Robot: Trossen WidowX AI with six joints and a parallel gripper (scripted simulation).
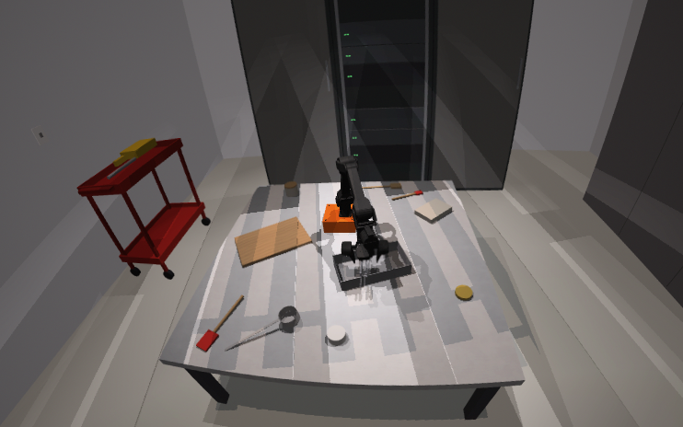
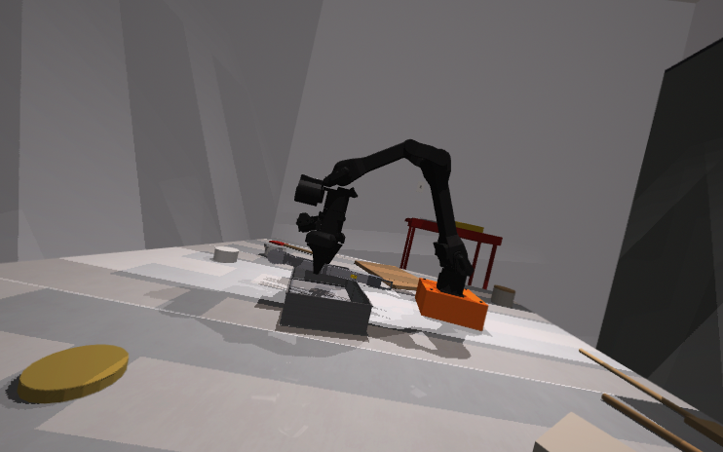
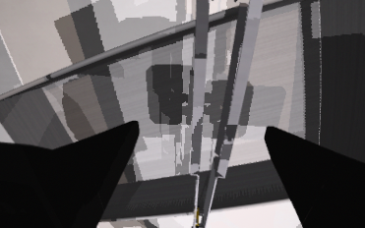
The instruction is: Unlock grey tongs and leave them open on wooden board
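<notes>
My gripper tip is 2 cm past the roasting tin, 2 cm to the right of it and 4 cm above it. Also, from my gripper tip: pale puck (32 cm ahead, 9 cm to the right, 5 cm below); then wooden board (21 cm behind, 49 cm to the right, 6 cm below); then pale block (45 cm behind, 35 cm to the left, 5 cm below).
</notes>
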